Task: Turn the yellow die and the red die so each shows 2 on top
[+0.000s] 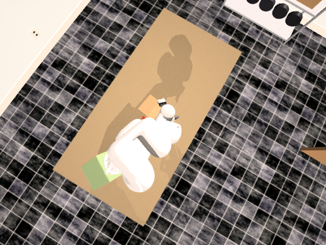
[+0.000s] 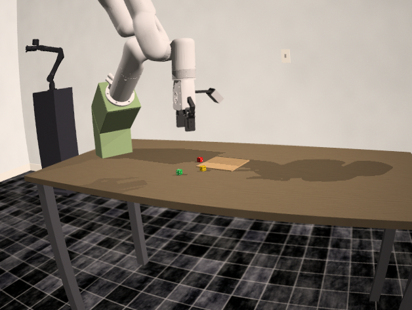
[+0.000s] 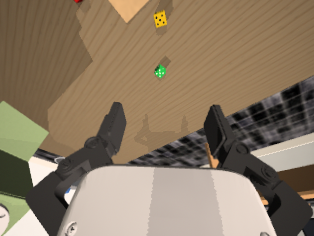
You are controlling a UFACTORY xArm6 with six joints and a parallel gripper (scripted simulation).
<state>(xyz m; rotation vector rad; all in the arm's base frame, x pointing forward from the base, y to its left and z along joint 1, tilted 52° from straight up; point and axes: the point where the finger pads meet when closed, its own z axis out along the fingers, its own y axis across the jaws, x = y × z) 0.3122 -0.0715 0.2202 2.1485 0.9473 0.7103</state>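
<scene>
Right now the green die is 30 mm behind my hand, 10 mm to the right of it and 150 mm below it. Also, from my hand: red die: 150 mm to the left, 150 mm below; then tan mat: 90 mm ahead, 130 mm to the left, 160 mm below; then yellow die: 40 mm ahead, 40 mm to the left, 150 mm below.
</scene>
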